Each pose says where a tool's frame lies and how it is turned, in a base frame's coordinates. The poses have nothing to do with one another.
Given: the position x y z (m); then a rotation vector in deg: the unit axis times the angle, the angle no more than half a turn.
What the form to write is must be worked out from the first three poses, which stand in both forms.
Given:
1: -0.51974, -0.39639, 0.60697, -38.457, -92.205, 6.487
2: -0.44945, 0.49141, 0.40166, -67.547, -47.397, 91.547
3: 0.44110, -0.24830, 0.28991, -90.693, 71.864, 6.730
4: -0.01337, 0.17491, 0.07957, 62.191, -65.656, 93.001
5: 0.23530, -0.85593, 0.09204, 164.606, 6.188, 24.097
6: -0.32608, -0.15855, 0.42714, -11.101, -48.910, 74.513
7: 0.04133, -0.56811, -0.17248, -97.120, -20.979, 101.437
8: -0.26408, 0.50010, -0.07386, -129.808, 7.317, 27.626
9: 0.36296, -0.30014, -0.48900, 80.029, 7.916, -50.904
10: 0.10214, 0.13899, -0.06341, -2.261, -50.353, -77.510
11: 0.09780, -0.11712, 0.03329, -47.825, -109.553, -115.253
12: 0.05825, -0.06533, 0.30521, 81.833, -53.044, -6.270
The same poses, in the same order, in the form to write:
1: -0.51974, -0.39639, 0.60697, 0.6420, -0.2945, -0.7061, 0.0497
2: -0.44945, 0.49141, 0.40166, 0.4753, -0.4822, -0.3384, 0.6535
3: 0.44110, -0.24830, 0.28991, 0.5306, -0.6632, 0.5255, 0.0492
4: -0.01337, 0.17491, 0.07957, 0.4248, 0.4340, -0.4582, 0.6490
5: 0.23530, -0.85593, 0.09204, 0.1177, 0.9819, 0.0369, 0.1437
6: -0.32608, -0.15855, 0.42714, 0.7082, -0.0873, -0.3844, 0.5857
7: 0.04133, -0.56811, -0.17248, 0.3256, -0.6467, -0.1397, 0.6754
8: -0.26408, 0.50010, -0.07386, 0.3994, -0.8953, 0.0505, 0.1905
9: 0.36296, -0.30014, -0.48900, 0.6745, 0.6208, 0.0614, -0.3949
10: 0.10214, 0.13899, -0.06341, 0.6918, -0.0177, -0.3933, -0.6054
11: 0.09780, -0.11712, 0.03329, 0.1214, -0.2859, -0.6549, -0.6890
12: 0.05825, -0.06533, 0.30521, 0.6579, 0.6307, -0.4088, -0.0483
